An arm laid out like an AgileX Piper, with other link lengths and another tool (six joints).
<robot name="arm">
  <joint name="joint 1" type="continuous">
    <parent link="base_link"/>
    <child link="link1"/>
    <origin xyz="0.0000 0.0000 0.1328"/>
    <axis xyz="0 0 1"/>
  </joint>
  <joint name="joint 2" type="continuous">
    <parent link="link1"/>
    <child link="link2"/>
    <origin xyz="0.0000 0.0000 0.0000"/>
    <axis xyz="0 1 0"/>
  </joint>
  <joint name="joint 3" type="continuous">
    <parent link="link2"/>
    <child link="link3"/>
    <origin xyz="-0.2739 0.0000 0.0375"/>
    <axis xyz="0 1 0"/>
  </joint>
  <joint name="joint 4" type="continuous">
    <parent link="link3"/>
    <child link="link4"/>
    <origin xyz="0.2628 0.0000 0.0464"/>
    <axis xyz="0.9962 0 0.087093"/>
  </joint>
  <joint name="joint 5" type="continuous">
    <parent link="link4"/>
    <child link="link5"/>
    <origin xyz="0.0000 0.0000 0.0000"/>
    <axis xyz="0 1 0"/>
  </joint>
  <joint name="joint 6" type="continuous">
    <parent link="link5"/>
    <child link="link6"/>
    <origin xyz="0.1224 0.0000 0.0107"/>
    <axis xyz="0.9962 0 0.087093"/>
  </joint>
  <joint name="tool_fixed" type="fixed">
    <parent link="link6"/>
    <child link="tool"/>
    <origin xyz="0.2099 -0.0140 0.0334" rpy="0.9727 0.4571 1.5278"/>
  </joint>
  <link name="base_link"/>
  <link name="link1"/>
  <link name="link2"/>
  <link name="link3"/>
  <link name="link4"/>
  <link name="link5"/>
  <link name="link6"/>
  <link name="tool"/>
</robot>
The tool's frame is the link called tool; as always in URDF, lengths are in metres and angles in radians. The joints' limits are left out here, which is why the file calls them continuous.
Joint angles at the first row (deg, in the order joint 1, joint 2, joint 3, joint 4, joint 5, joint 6):
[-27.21 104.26 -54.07 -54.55 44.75 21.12]
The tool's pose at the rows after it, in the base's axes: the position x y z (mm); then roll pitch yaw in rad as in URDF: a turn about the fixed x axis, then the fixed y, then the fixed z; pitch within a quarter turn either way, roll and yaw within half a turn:
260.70 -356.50 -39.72 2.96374 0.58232 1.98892
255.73 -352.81 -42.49 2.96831 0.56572 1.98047
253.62 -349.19 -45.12 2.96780 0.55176 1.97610
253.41 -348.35 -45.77 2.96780 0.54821 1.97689
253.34 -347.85 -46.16 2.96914 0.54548 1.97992
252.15 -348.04 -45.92 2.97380 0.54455 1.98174
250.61 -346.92 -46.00 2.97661 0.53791 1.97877
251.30 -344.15 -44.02 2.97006 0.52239 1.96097
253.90 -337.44 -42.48 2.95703 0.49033 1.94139
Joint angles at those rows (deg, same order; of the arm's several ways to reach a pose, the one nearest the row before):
[-27.21 104.26 -54.07 -54.40 44.93 20.75]
[-27.21 104.26 -54.07 -53.04 45.56 19.87]
[-27.18 104.26 -54.07 -51.90 45.78 19.04]
[-27.18 104.26 -54.07 -51.65 45.78 18.76]
[-27.18 104.26 -54.07 -51.50 45.78 18.48]
[-27.18 104.26 -54.07 -51.52 45.99 18.38]
[-27.18 104.26 -54.31 -50.82 46.45 17.78]
[-27.18 104.26 -55.78 -48.30 47.73 15.78]
[-27.18 104.26 -58.00 -44.16 49.50 12.19]

